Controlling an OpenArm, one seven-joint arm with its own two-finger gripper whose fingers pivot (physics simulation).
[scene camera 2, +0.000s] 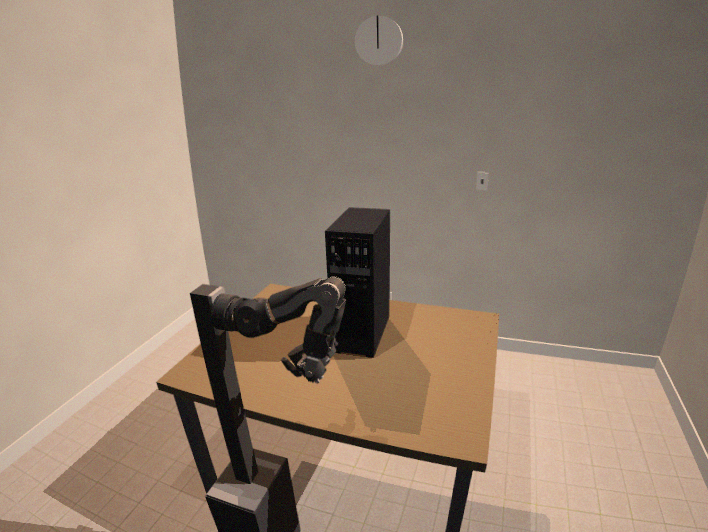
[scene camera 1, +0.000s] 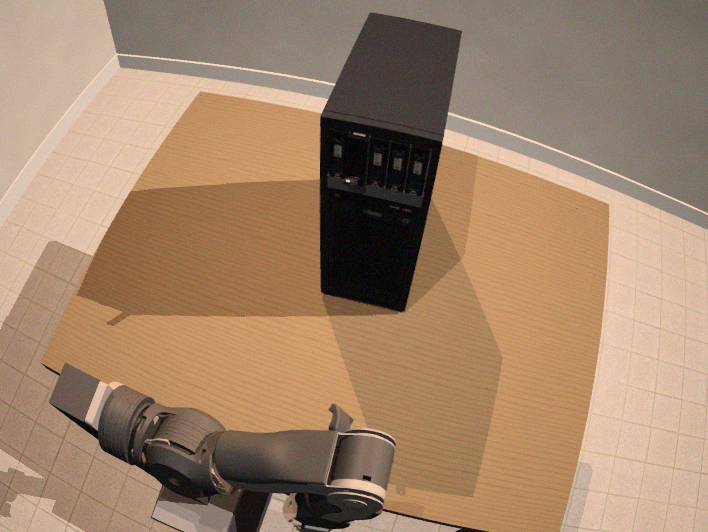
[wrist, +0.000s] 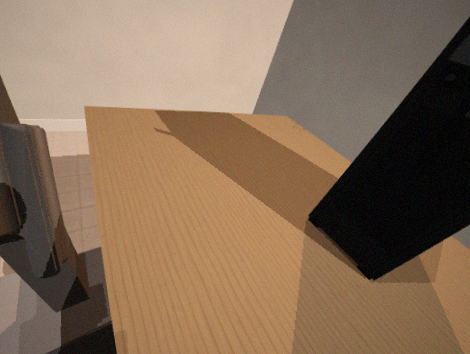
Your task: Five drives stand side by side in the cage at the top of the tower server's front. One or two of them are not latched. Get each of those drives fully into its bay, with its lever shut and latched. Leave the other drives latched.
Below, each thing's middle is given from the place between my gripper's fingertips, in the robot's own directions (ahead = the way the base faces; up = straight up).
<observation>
Right now the drive cage (scene camera 1: pixel 412 199) is 460 mm ahead of my hand and 160 mm above it. Also, from my hand: black tower server (scene camera 1: pixel 397 81) 530 mm ahead, 10 mm below.
</observation>
